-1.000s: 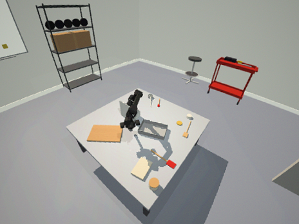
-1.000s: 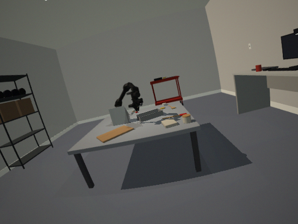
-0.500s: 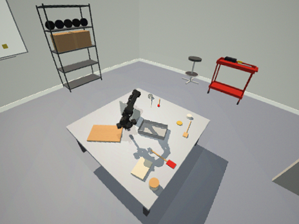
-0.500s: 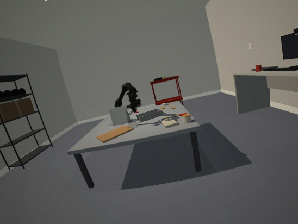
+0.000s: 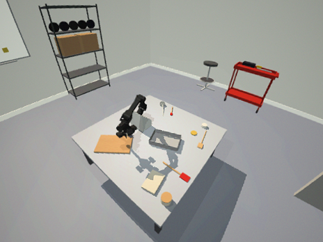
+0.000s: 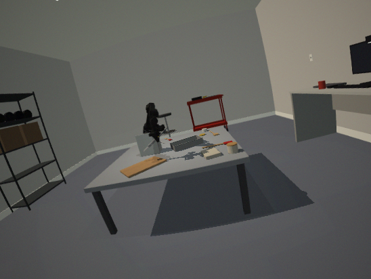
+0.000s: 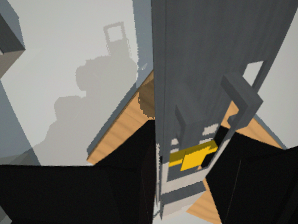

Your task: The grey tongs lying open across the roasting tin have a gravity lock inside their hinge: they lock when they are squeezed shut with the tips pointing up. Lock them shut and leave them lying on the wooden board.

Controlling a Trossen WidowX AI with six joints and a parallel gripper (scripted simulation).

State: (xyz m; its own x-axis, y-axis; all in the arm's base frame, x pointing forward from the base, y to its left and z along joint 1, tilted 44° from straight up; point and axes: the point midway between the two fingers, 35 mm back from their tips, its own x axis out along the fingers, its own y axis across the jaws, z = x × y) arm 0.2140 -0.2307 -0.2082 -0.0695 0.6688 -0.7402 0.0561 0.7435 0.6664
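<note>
The wooden board lies 180 mm behind my gripper tip, 70 mm to the right of it and 170 mm below it. The rest, counted from my gripper tip: cream block (420 mm ahead, 70 mm to the right, 160 mm below); grey roasting tin (170 mm ahead, 350 mm to the left, 150 mm below); red spatula (510 mm ahead, 140 mm to the left, 170 mm below).
</note>
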